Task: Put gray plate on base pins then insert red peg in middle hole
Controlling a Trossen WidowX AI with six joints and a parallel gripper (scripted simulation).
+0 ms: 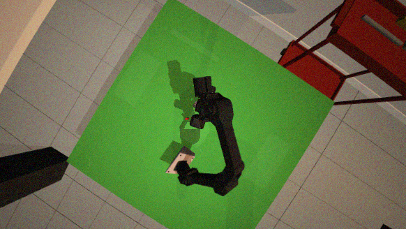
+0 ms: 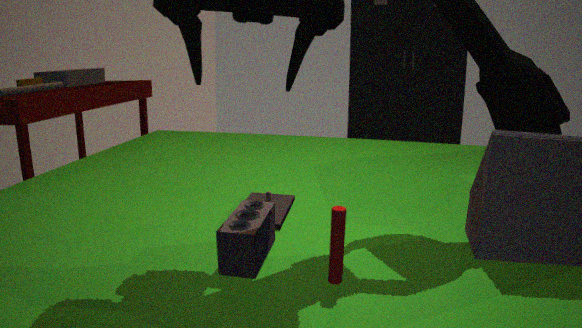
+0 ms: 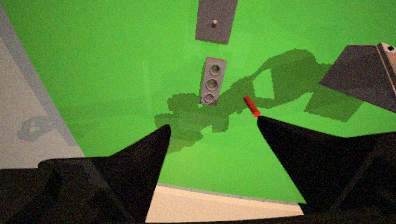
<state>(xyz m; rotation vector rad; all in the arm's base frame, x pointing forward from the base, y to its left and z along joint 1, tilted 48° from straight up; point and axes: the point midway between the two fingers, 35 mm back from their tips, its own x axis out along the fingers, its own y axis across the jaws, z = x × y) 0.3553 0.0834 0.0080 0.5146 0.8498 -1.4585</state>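
The gray plate lies 150 mm below my gripper tip. Also, from my gripper tip: red peg: 150 mm below, 100 mm behind, 40 mm to the left; then gray base: 180 mm below, 140 mm to the right, 10 mm ahead.
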